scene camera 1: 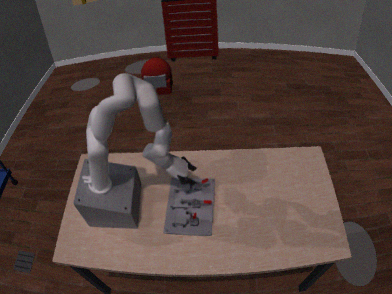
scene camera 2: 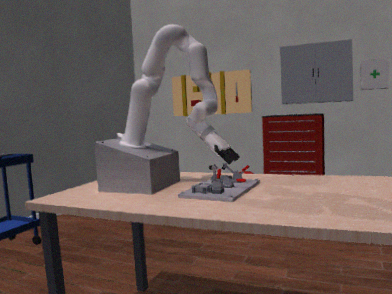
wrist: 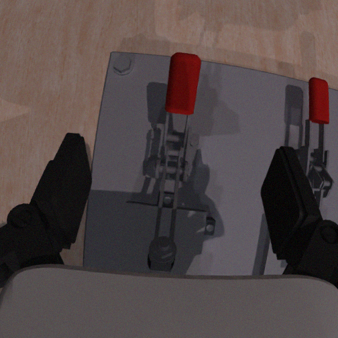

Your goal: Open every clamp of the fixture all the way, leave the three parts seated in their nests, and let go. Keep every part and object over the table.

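Frame: origin at the arm's base, x back, y left, z down, level; centimetres.
Seen in the pictures: gripper, fingertip midpoint: (scene camera 1: pixel 194 176) (scene camera 2: pixel 234 160); arm's base, origin of the base link: (scene camera 1: pixel 99 184) (scene camera 2: pixel 133 145).
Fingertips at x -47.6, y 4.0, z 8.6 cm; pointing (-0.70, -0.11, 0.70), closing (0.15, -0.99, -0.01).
Observation:
Offsets run from my fingertips to a thing's top centre. "*": to the spot under its first point. Level surfaces: height alone.
My gripper (scene camera 1: pixel 192 176) (scene camera 2: pixel 233 159) (wrist: pixel 179 162) is open and empty above the back clamp; its fingers stand wide on either side of that clamp in the wrist view. The back clamp's red handle {* dx -4.9, dy -1.7, dz +3.0 cm} (scene camera 1: pixel 205 181) (scene camera 2: pixel 246 170) (wrist: pixel 183 83) slopes up and outward, and its arm is tilted up. The middle clamp's red handle {* dx -4.1, dy -12.5, dz +6.2 cm} (scene camera 1: pixel 207 202) (scene camera 2: pixel 241 180) (wrist: pixel 319 100) lies low, pointing outward. The front clamp's red handle {* dx +3.4, dy -22.1, dz +1.1 cm} (scene camera 1: pixel 194 215) (scene camera 2: pixel 218 173) stands upright. The fixture plate (scene camera 1: pixel 205 228) (scene camera 2: pixel 245 188) (wrist: pixel 125 115) carries them. The grey parts are hard to separate from their nests.
The grey robot pedestal (scene camera 1: pixel 107 210) (scene camera 2: pixel 125 170) stands left of the fixture on the wooden table {dz +11.2 cm} (scene camera 1: pixel 275 185) (scene camera 2: pixel 310 200). The neighbouring clamp's mechanism is close to the right finger in the wrist view. A blue cart (scene camera 2: pixel 30 185) and a red cabinet (scene camera 1: pixel 191 30) (scene camera 2: pixel 293 145) stand off the table.

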